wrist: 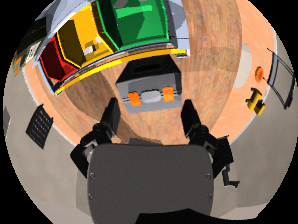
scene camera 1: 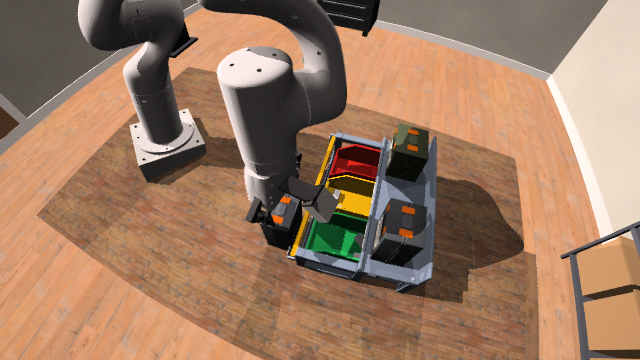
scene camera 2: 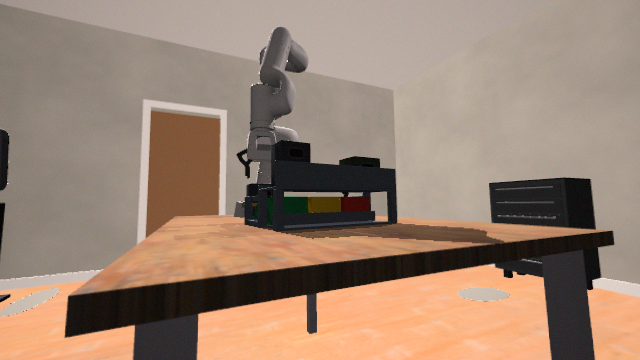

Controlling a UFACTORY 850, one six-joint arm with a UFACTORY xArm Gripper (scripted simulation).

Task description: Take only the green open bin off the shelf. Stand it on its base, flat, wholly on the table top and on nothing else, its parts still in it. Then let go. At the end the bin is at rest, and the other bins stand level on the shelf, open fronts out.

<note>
I see my gripper (scene camera 1: pixel 280 205), a green bin (scene camera 1: pixel 338 235), a yellow bin (scene camera 1: pixel 356 194) and a red bin (scene camera 1: pixel 358 161).
The yellow bin also shows in the wrist view (wrist: pixel 78 33). The red bin also shows in the wrist view (wrist: pixel 52 58). My gripper is seen too in the wrist view (wrist: pixel 151 105) and in scene camera 2 (scene camera 2: pixel 262 178).
</note>
